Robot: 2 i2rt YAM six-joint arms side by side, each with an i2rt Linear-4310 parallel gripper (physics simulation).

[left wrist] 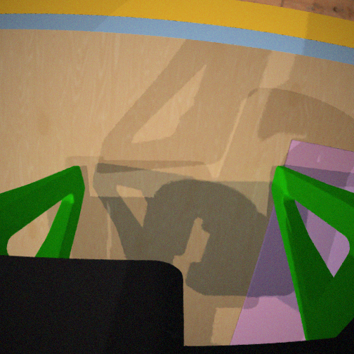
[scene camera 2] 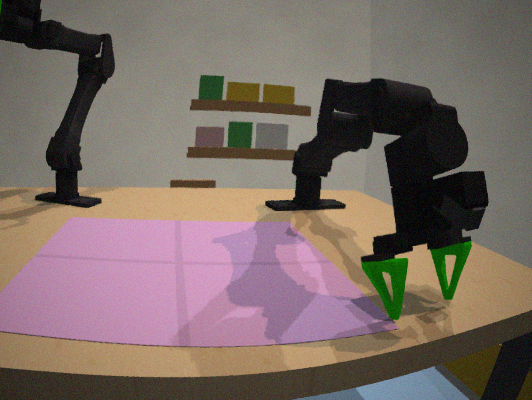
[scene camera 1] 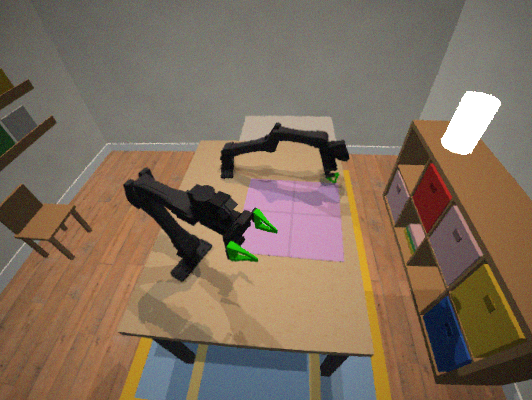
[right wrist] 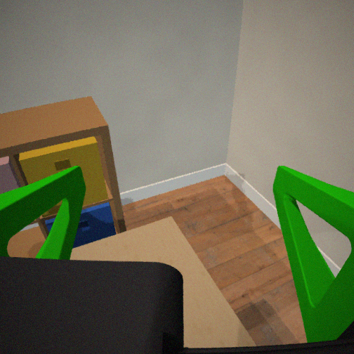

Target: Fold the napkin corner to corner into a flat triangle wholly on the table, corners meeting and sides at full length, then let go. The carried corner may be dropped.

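A pink napkin (scene camera 1: 315, 235) (scene camera 2: 125, 285) (left wrist: 270, 320) lies flat and unfolded on the table (scene camera 1: 300, 310) (scene camera 2: 150, 367), with two faint lines crossing it. My left gripper (scene camera 1: 332, 179) (scene camera 2: 422, 309) (left wrist: 177, 176) is open and empty, pointing down low over the table at the napkin's near right corner in scene camera 2. One finger is over the napkin's edge by that corner, the other is beyond the napkin; whether a tip touches is unclear. My right gripper (scene camera 1: 267, 246) (right wrist: 178, 176) is open and empty, raised near the napkin's left side in scene camera 1.
A cube shelf unit (scene camera 1: 500, 210) (right wrist: 50, 120) with coloured bins stands beyond the table's right side in scene camera 1, with a glowing white cylinder (scene camera 1: 470, 122) above it. A wooden chair (scene camera 1: 50, 220) stands at the left. The table's front edge runs close to the left gripper.
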